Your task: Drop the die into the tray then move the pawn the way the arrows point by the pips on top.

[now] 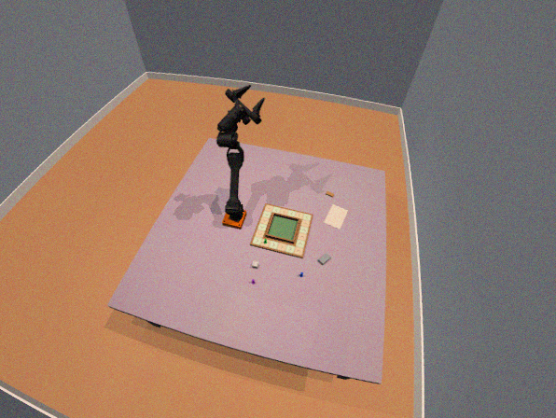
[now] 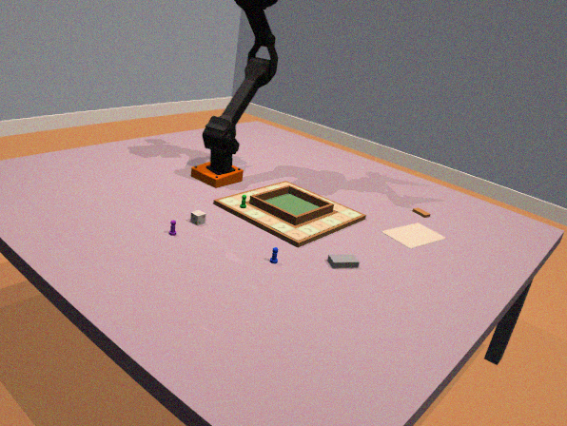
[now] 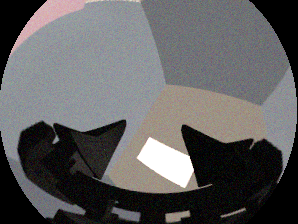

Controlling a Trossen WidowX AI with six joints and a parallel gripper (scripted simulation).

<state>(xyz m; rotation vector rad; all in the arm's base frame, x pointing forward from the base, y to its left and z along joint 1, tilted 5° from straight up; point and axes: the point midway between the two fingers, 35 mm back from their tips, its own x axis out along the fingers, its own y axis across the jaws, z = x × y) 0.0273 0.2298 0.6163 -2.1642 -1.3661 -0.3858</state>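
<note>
Right now my gripper tip is 160 mm short of the pale die, 420 mm to the left of it and 670 mm above it. Also, from my gripper tip: small brown piece (390 mm ahead, 190 mm to the left, 680 mm below); then green pawn (150 mm ahead, 280 mm to the right, 660 mm below); then green tray floor (210 mm ahead, 170 mm to the right, 680 mm below).
</note>
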